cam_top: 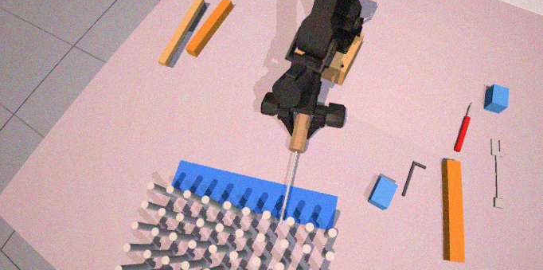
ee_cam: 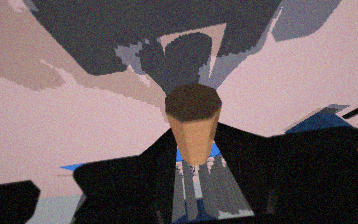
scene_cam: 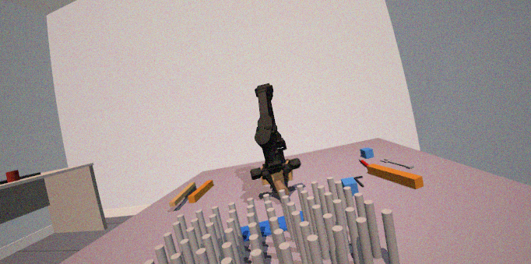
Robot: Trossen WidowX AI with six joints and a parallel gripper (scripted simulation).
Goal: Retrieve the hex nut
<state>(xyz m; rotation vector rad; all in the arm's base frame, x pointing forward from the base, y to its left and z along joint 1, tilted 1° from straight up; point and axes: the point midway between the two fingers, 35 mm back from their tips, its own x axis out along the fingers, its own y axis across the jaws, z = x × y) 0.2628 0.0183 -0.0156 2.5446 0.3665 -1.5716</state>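
Now: the blue taped strip 18 cm ahead of my gripper tip, 4 cm to the right of it and 3 cm below it. The rest, counted from my gripper tip: red screwdriver 36 cm to the left, 25 cm behind, 2 cm below; tool with brown wooden handle 10 cm ahead, 3 cm to the left; black hex key 28 cm to the left, 6 cm behind, 3 cm below.
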